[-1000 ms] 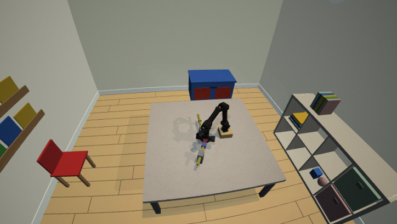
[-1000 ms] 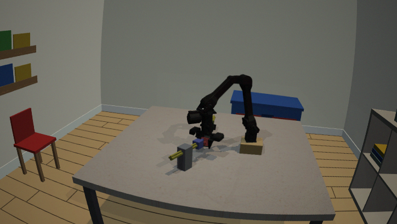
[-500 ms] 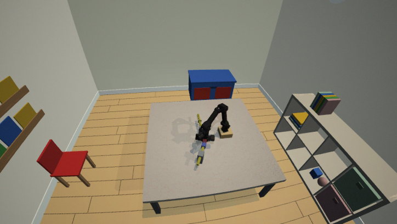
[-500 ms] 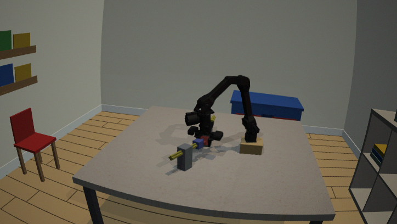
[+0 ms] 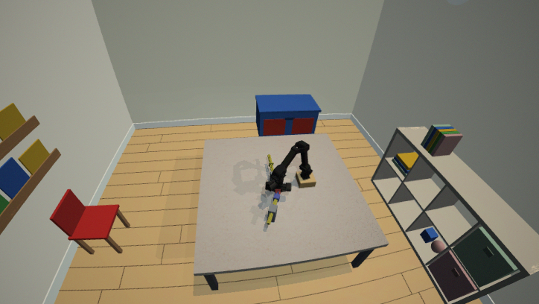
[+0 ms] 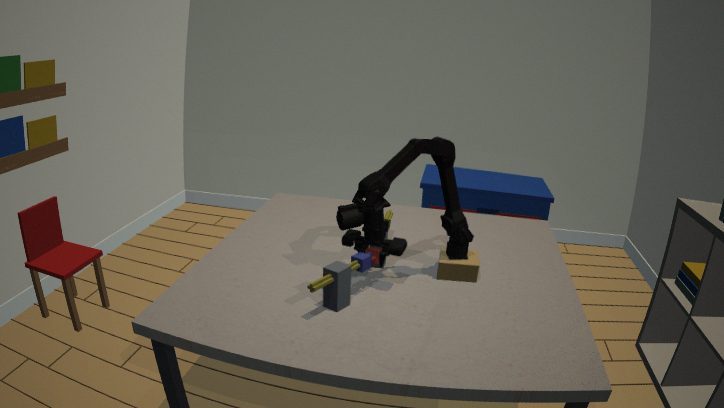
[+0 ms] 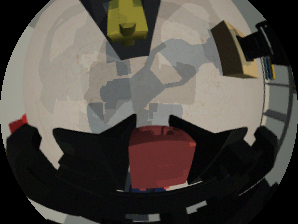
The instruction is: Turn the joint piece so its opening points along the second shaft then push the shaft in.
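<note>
The red joint piece is 40 mm above my gripper tip, 20 mm to the left of it and 10 mm ahead of it.
</note>
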